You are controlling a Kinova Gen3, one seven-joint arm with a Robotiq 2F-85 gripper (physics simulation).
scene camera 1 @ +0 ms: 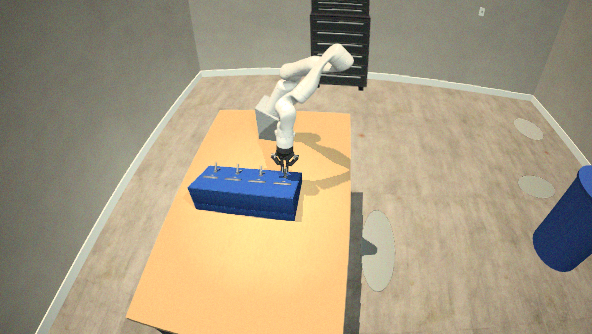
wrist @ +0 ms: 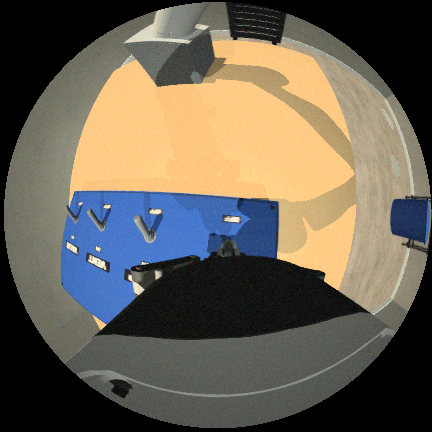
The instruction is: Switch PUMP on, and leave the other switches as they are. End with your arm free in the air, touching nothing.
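Where they show: gripper, fingertip midpoint: [scene camera 1: 284,171]; arm's base, origin of the base link: [scene camera 1: 272,109] [wrist: 171,31].
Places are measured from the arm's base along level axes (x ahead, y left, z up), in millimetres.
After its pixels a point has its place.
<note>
A blue switch box [scene camera 1: 245,201] @[x 624, y 68, z -70 mm] [wrist: 95,285] @[x 558, y -34, z -49 mm] sits on the table with a row of levers. The leftmost lever [scene camera 1: 216,167] @[x 447, y -163, z -73 mm] [wrist: 72,214] @[x 446, y -163, z -79 mm], the second lever [scene camera 1: 238,169] @[x 435, y -43, z -74 mm] [wrist: 96,220] @[x 431, y -44, z -74 mm] and the third lever [scene camera 1: 260,171] @[x 425, y 70, z -73 mm] [wrist: 145,229] @[x 417, y 75, z -72 mm] lean toward the back labels. The VENT label [wrist: 97,261] @[x 510, y -36, z -67 mm] faces the second lever; the third switch's label [wrist: 128,275] @[x 501, y 49, z -67 mm] is mostly hidden. My gripper [scene camera 1: 285,169] @[x 418, y 191, z -56 mm] [wrist: 227,256] @[x 418, y 191, z -56 mm] points down at the rightmost switch and is shut on its lever [scene camera 1: 285,175] @[x 420, y 194, z -78 mm]. That switch's name label is hidden behind the gripper in the wrist view, so I cannot read PUMP.
The orange table [scene camera 1: 240,270] @[x 914, y 130, z -180 mm] [wrist: 135,135] @[x 233, y -81, z -180 mm] holds the grey base block [scene camera 1: 266,124] @[x 60, y -23, z -64 mm] [wrist: 175,62] @[x 61, y 8, z -88 mm] behind the box. The third lever stands close to my gripper's left side. A black drawer cabinet [scene camera 1: 340,35] [wrist: 256,22] and a blue cylinder [scene camera 1: 565,230] [wrist: 409,221] stand beyond the table.
</note>
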